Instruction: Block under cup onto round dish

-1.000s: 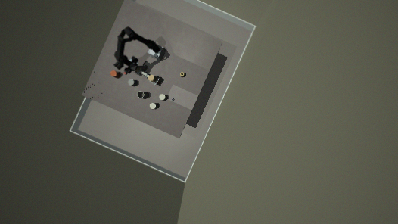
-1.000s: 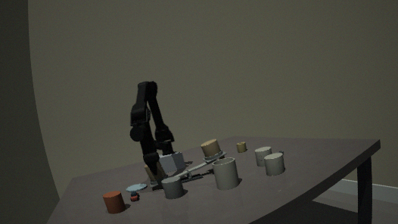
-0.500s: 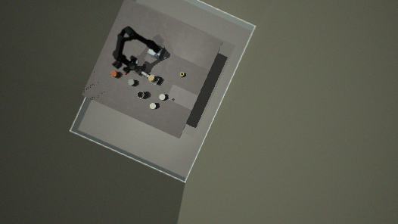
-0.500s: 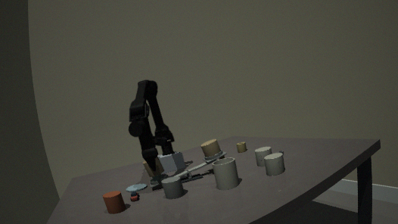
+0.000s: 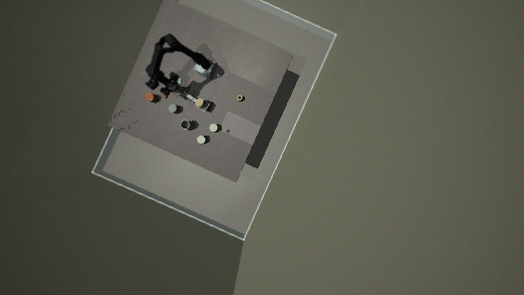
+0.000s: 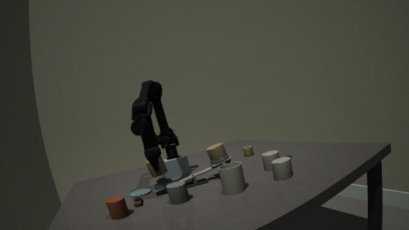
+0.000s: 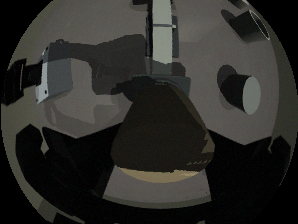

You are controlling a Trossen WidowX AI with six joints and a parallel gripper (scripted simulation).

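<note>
Now: the teal block 6 cm below my gripper tip. Round my gripper tip: grey cup (17 cm ahead, 7 cm to the left, 6 cm below); then red piece (10 cm ahead, 11 cm to the right, 9 cm below); then light blue round dish (5 cm behind, 10 cm to the right, 10 cm below).
</note>
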